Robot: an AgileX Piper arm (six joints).
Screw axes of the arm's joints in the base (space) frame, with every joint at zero. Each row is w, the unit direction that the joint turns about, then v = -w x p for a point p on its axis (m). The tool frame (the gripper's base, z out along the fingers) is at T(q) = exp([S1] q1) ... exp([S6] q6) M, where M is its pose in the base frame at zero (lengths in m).
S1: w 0 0 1 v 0.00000 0.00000 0.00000
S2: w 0 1 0 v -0.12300 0.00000 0.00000
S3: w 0 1 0 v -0.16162 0.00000 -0.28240
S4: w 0.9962 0 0.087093 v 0.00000 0.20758 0.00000
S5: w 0 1 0 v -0.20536 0.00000 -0.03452
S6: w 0.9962 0 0.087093 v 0.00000 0.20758 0.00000
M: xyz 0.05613 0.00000 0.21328 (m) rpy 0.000 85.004 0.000 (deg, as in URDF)
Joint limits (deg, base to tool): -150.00..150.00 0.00..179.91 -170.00..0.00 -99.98..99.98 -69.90..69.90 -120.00..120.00
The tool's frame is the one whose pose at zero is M.
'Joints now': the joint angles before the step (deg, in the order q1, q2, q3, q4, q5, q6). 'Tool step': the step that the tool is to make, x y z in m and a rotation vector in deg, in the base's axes. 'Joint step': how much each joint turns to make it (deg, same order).
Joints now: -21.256, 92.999, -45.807, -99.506, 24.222, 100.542
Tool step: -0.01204, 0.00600, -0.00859, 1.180, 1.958, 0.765
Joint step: 0.001, -1.299, 3.306, 0.001, -0.853, -0.262
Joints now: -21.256, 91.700, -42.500, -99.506, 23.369, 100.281
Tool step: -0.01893, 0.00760, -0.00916, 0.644, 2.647, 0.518
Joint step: 0.000, -2.285, 4.696, -0.001, -0.154, -0.676
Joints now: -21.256, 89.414, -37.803, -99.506, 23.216, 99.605
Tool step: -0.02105, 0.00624, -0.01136, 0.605, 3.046, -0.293
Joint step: -0.268, -1.954, 4.929, 0.001, 0.405, -0.380
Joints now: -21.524, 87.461, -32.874, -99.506, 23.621, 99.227
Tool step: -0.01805, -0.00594, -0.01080, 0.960, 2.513, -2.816
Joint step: -2.739, -0.230, 2.940, -0.001, 0.123, 0.003
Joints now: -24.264, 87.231, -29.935, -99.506, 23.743, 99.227
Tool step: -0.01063, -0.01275, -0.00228, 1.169, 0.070, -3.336
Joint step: -4.118, 0.000, 0.367, -0.003, -1.300, 0.003
